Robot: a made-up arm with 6 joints. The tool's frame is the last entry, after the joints.
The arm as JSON. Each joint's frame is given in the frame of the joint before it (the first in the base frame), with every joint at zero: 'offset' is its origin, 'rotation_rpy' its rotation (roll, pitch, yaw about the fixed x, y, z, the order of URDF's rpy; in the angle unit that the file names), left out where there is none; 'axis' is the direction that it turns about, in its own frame. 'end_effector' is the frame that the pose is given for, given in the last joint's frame.
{
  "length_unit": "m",
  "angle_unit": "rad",
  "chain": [
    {
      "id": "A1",
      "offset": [
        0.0,
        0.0,
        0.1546
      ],
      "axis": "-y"
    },
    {
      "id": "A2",
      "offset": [
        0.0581,
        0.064,
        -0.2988
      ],
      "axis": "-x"
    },
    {
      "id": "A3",
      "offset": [
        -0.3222,
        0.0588,
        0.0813
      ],
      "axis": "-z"
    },
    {
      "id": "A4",
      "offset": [
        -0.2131,
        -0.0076,
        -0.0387
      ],
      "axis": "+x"
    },
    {
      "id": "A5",
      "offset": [
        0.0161,
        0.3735,
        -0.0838
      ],
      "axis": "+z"
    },
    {
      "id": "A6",
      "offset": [
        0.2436,
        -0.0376,
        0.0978
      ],
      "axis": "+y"
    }
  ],
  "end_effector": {
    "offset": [
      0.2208,
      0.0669,
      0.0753
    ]
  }
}
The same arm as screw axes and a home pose.
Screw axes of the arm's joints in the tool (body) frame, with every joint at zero. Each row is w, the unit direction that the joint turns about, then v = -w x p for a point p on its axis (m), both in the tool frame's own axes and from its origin. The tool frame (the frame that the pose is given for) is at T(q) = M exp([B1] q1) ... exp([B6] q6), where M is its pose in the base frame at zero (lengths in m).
B1: w 0 -1 0 v 0.1669 0.0000 0.0033
B2: w -1 0 0 v 0.0000 0.1319 -0.4540
B3: w 0 0 -1 v 0.3952 -0.2674 0.0000
B4: w 1 0 0 v 0.0000 -0.0893 0.4028
B5: w 0 0 1 v -0.0293 0.4644 0.0000
B6: w 0 1 0 v 0.0753 0.0000 -0.2208
M: xyz 0.0033 0.5180 -0.0123 (m) quaternion w x y z 1 0 0 0

